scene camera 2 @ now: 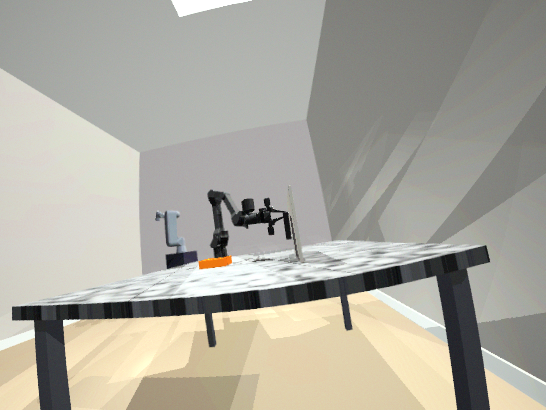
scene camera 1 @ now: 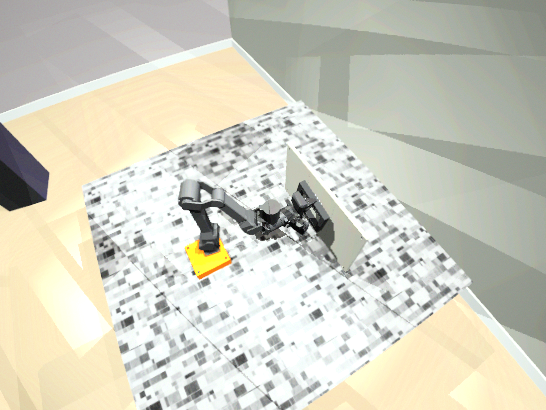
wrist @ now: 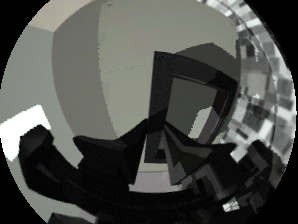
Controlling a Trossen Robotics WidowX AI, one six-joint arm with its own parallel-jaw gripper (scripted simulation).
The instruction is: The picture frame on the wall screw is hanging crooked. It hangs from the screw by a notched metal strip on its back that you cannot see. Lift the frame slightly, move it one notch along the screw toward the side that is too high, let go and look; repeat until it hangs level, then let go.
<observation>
The gripper [scene camera 1: 315, 201] carries a picture frame [wrist: 196, 98].
The gripper also shows in the wrist view [wrist: 154, 122].
</observation>
